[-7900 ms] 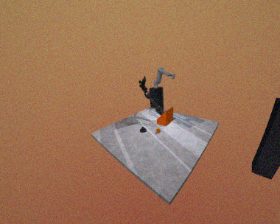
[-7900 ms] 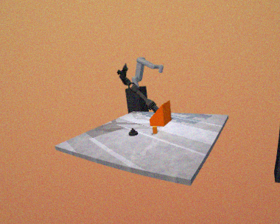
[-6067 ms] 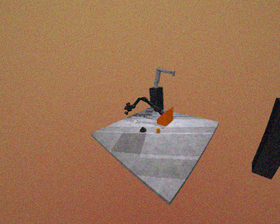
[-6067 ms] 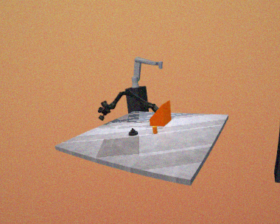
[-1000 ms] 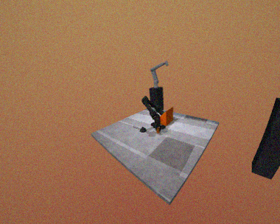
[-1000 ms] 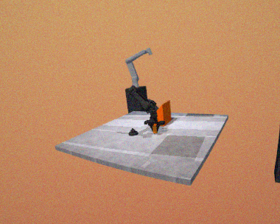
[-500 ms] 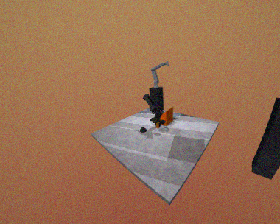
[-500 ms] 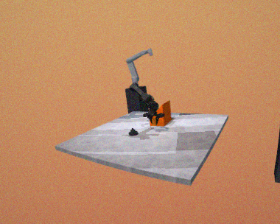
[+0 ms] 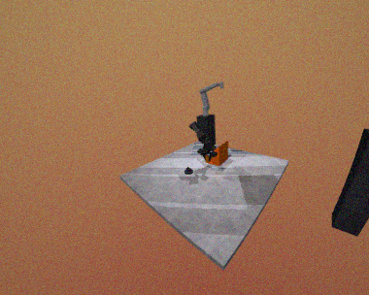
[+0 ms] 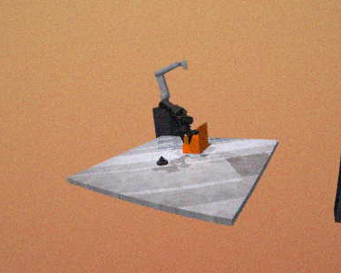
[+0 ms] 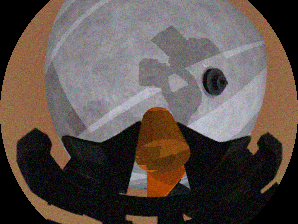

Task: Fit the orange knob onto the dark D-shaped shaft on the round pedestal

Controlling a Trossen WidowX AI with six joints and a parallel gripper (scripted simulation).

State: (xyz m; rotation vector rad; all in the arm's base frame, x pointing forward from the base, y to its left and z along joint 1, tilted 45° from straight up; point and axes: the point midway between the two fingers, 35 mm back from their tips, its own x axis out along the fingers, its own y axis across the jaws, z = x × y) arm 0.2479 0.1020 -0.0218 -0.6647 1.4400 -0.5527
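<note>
My gripper tip is 80 mm short of the dark pedestal, 190 mm to the left of it and 110 mm above it. The rest, counted from my gripper tip: orange knob: 20 mm above.
</note>
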